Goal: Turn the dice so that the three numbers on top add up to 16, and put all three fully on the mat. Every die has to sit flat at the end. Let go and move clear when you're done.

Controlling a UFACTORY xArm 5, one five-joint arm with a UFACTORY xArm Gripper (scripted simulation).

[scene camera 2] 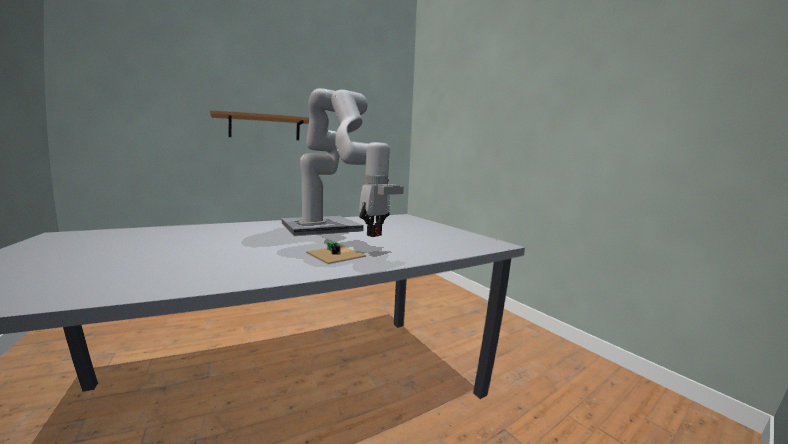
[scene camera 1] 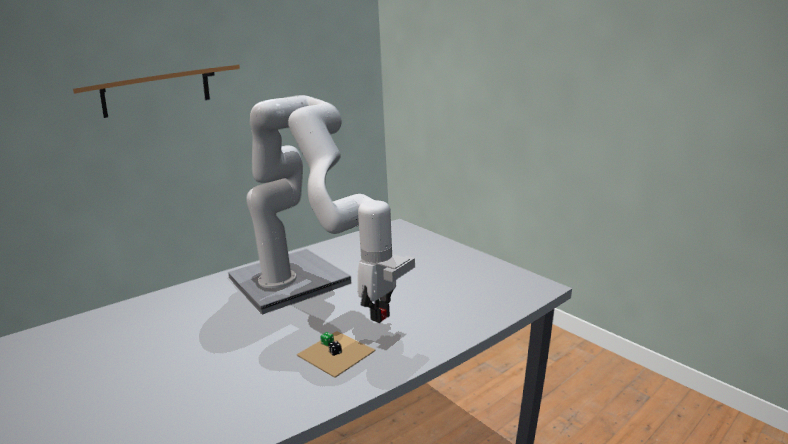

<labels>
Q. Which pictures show my gripper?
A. Scene camera 2 and scene camera 1: all of them.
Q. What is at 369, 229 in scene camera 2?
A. My gripper.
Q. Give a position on a tan mat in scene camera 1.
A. At 353, 351
</labels>
